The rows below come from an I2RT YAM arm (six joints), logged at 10 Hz.
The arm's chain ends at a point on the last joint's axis. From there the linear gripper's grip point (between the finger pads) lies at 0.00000 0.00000 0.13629 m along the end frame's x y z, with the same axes.
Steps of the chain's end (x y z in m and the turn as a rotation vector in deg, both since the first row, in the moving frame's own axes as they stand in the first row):
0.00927, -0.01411, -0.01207, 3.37, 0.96, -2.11
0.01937, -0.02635, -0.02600, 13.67, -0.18, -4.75
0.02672, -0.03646, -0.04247, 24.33, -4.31, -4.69
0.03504, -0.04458, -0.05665, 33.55, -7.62, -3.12
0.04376, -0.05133, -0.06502, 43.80, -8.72, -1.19
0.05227, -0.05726, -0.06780, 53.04, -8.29, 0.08
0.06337, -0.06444, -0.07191, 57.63, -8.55, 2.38
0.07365, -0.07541, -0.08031, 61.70, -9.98, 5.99
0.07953, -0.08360, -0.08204, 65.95, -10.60, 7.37
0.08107, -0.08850, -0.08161, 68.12, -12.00, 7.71
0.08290, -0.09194, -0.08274, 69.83, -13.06, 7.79
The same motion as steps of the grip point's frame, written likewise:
0.01140, -0.02216, -0.01232, 3.37, 0.96, -2.11
0.01761, -0.05850, -0.02986, 13.67, -0.18, -4.75
0.01446, -0.09208, -0.05494, 24.33, -4.31, -4.69
0.01588, -0.11916, -0.08049, 33.55, -7.62, -3.12
0.02403, -0.14507, -0.10437, 43.80, -8.72, -1.19
0.03539, -0.16577, -0.12337, 53.04, -8.29, 0.08
0.04898, -0.17944, -0.13649, 57.63, -8.55, 2.38
0.06132, -0.19564, -0.15360, 61.70, -9.98, 5.99
0.06870, -0.20835, -0.16452, 65.95, -10.60, 7.37
0.06867, -0.21522, -0.16930, 68.12, -12.00, 7.71
0.06919, -0.22005, -0.17460, 69.83, -13.06, 7.79

